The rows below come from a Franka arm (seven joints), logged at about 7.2 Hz.
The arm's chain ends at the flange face. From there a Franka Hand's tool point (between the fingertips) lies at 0.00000 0.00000 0.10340 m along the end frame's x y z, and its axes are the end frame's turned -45 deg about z.
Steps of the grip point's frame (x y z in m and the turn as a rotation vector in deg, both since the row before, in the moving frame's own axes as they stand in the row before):
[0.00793, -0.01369, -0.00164, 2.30, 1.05, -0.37]
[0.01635, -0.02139, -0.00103, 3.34, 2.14, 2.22]
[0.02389, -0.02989, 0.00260, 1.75, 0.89, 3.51]
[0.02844, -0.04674, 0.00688, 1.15, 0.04, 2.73]
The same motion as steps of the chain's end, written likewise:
[-0.00246, -0.01102, -0.00154, 2.37, -0.88, -0.37]
[-0.00217, -0.01967, -0.00078, 3.87, -0.85, 2.22]
[-0.00325, -0.03463, 0.00266, 1.87, -0.61, 3.51]
[-0.01156, -0.05161, 0.00690, 0.84, -0.78, 2.73]

